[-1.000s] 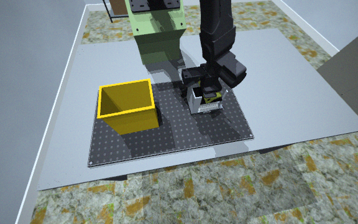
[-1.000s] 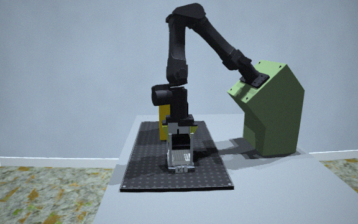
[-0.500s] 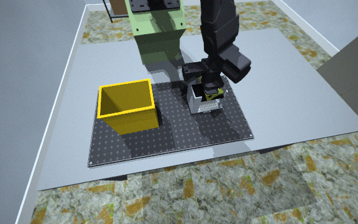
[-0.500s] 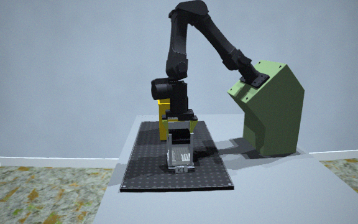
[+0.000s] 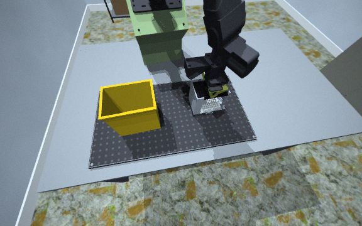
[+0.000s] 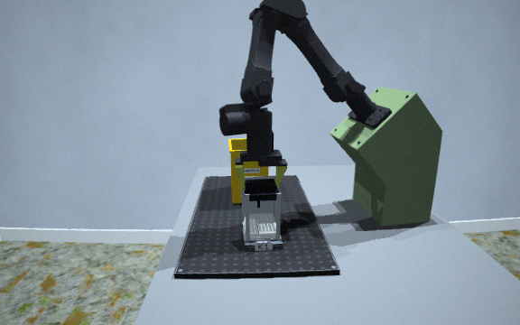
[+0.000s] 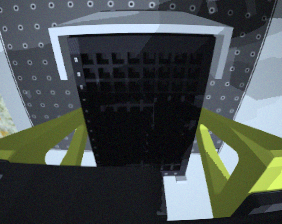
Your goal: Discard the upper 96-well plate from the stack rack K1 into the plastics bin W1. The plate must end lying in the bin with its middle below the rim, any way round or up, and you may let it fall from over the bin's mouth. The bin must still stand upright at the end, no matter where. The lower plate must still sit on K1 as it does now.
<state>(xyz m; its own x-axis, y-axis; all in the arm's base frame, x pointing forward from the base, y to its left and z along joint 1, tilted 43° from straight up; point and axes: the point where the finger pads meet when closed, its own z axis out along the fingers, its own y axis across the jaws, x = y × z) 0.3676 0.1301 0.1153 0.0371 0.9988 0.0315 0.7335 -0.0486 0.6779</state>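
Right now my hand is 110 mm above the white 96-well plate. The rest, counted from my hand: yellow plastics bin W1: 310 mm to the right, 50 mm below; black 96-well plate: right at my hand.
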